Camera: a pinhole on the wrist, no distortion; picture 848 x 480 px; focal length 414.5 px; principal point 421.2 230.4 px. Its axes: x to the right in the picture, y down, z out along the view. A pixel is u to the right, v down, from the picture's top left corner.
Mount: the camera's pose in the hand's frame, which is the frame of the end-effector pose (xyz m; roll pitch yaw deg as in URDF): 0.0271 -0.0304 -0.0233 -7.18 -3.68 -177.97
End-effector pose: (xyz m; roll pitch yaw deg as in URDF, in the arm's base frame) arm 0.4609 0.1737 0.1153 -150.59 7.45 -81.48
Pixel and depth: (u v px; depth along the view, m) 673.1 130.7 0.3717
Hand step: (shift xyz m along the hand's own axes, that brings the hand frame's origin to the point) -0.1753 0.0047 0.3704
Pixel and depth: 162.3 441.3 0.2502
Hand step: 0.2034 -0.1818 0.1985
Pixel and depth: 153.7 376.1 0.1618
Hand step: 0.1438 -0.1030 0.1231
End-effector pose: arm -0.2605 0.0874 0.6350 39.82 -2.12 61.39
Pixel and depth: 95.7 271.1 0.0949
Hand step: 0.1081 -0.0486 0.0647
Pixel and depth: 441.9 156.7 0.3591
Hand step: 0.0319 -0.0118 0.3414
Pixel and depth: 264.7 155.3 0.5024
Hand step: 0.2480 0.0050 0.4733
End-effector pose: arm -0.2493 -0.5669 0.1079 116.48 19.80 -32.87
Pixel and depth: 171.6 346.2 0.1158
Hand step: 0.1054 -0.0742 0.0828
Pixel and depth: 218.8 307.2 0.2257
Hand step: 0.1535 -0.0957 0.1879
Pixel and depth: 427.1 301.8 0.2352
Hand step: 0.0409 -0.0995 0.2047
